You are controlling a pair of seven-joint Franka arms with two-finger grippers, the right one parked.
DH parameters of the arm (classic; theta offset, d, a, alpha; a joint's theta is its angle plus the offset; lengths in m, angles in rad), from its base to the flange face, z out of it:
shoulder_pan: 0 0.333 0 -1.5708
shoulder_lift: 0 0 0 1.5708
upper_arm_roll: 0 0.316 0.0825 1.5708
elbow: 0 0 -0.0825 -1.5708
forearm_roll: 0 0.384 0 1.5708
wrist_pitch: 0 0 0.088 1.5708
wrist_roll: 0 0.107 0 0
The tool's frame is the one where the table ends.
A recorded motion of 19 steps. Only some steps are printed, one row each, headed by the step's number.
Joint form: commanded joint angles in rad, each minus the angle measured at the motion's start. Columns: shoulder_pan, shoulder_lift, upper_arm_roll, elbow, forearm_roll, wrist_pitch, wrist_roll.
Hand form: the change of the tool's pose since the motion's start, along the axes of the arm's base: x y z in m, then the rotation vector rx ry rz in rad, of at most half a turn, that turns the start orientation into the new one. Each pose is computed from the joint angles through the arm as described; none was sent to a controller.
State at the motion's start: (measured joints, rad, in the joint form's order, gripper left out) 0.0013 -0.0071 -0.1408 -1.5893 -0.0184 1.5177 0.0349
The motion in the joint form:
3: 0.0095 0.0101 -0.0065 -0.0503 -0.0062 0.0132 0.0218
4: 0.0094 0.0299 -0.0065 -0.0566 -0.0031 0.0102 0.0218
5: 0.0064 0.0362 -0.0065 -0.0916 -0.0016 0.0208 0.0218
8: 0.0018 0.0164 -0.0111 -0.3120 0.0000 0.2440 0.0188
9: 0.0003 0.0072 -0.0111 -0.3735 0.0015 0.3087 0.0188
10: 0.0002 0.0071 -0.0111 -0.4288 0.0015 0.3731 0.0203
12: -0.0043 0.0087 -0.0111 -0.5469 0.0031 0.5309 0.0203
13: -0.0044 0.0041 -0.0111 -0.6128 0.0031 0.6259 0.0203
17: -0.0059 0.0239 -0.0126 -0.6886 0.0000 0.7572 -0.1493
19: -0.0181 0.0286 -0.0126 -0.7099 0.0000 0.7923 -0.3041
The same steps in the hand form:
3: 0.0020 0.0011 -0.0278 -0.0030 0.0475 -0.0182
4: 0.0061 0.0015 -0.0417 0.0008 0.0761 -0.0185
5: 0.0058 0.0003 -0.0606 0.0055 0.1064 -0.0214
8: -0.0006 -0.0041 -0.1360 0.0085 0.0836 -0.0236
9: -0.0053 -0.0042 -0.1547 0.0100 0.0710 -0.0244
10: -0.0086 -0.0036 -0.1752 0.0090 0.0618 -0.0250
12: -0.0176 -0.0042 -0.2174 0.0061 0.0237 -0.0280
13: -0.0242 -0.0031 -0.2367 0.0029 -0.0098 -0.0268
17: -0.0310 -0.0033 -0.2688 0.0013 -0.0429 0.1434
19: -0.0346 -0.0090 -0.2772 0.0048 -0.0496 0.2865

